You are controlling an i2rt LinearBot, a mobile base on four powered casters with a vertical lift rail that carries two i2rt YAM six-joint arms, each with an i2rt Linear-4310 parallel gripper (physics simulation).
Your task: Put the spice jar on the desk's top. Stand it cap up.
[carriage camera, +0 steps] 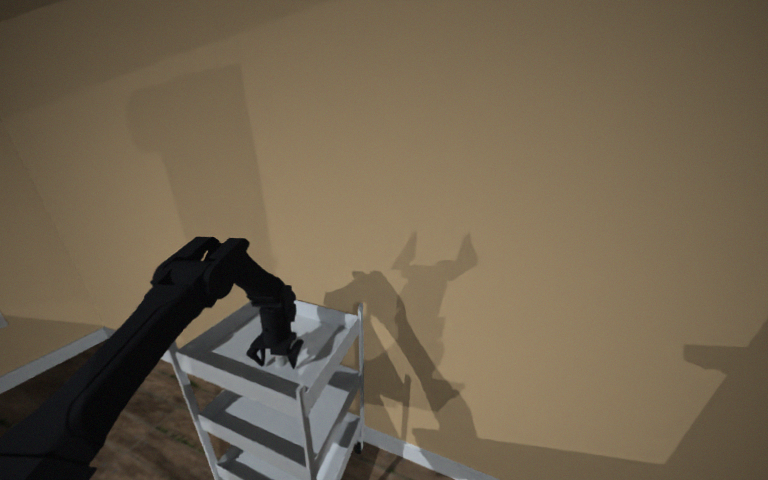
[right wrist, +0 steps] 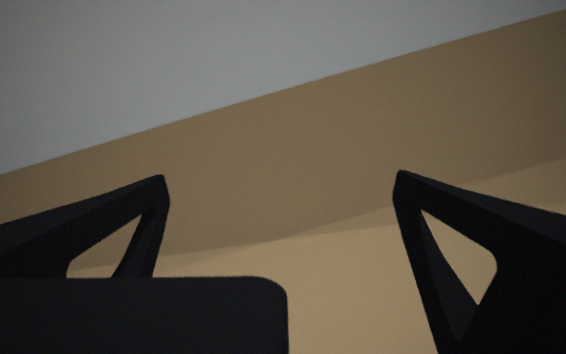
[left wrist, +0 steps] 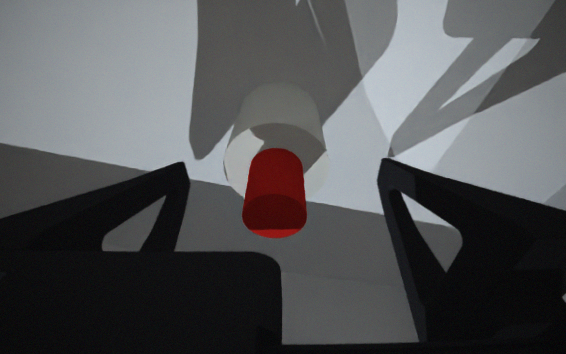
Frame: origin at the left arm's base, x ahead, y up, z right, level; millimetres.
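Seen in the pictures: left gripper, fingertip midpoint: (carriage camera: 278, 366) (left wrist: 282, 171); right gripper, fingertip midpoint: (right wrist: 281, 185).
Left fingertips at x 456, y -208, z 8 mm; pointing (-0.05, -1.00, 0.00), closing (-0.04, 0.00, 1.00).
A point is followed by its place in that frame.
The spice jar (carriage camera: 280, 360) {x 462, y -192, z 14 mm} (left wrist: 278, 107) {x 497, y -190, z 10 mm}, a pale cylinder with a narrower red cap, stands upright, cap up, on the top tray of a white cart (carriage camera: 237, 380) {x 369, y -163, z -55 mm} (left wrist: 100, 75) {x 505, y -216, z -65 mm}. The cap does not show clearly in the carriage view. My left gripper (carriage camera: 278, 365) {x 456, y -208, z 8 mm} (left wrist: 282, 171) {x 456, y -208, z 8 mm} points down over the jar and is open. In the left wrist view its fingertips stand apart on either side of the jar, with space at both sides. My right gripper (right wrist: 281, 185) {x 35, y 441, z 674 mm} is open and empty, facing a wall. The desk does not show in these views.
The cart has raised tray walls, corner posts and lower shelves. It stands near a tan wall (carriage camera: 538, 169) {x 527, y 374, z 678 mm} (right wrist: 300, 135) {x 502, y 1197, z 763 mm} with a white skirting board (carriage camera: 407, 450) {x 587, y -818, z 437 mm}. Shadows of the arms fall on the wall and tray. A brown floor (carriage camera: 147, 424) {x 680, y -878, z -820 mm} shows at the lower left.
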